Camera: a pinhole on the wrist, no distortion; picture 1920 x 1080 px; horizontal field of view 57.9 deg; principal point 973.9 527.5 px. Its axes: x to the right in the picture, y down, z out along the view. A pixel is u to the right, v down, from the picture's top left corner.
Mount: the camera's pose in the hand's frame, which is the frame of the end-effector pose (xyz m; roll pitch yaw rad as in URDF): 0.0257 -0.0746 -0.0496 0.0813 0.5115 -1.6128
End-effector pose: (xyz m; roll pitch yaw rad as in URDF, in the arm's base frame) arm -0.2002 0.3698 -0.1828 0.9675 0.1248 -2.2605
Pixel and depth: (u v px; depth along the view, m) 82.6 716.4 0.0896
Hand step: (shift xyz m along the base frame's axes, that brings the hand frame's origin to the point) -0.0820 0.0374 -0.0388
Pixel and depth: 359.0 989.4 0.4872
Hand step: -0.4519 0.2093 0.1099
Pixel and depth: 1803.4 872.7 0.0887
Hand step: -0.0841 0.0474 -0.1270
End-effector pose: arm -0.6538 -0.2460 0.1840 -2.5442 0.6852 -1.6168
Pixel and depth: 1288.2 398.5 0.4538
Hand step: 0.4731 0.0513 0.0007
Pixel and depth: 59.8 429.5 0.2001
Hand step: 0.1664 0.0576 -0.0765
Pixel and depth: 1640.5 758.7 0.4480
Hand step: 0.5123 -0.0723 0.0070
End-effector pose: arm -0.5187 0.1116 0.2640 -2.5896 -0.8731 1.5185
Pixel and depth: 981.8 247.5 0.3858
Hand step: -0.3644 0.0500 -0.1244
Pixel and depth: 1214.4 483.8 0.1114
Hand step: -0.1425 -0.0167 0.0346
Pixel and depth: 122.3 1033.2 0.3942
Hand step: -0.2828 0.2995 -0.0988
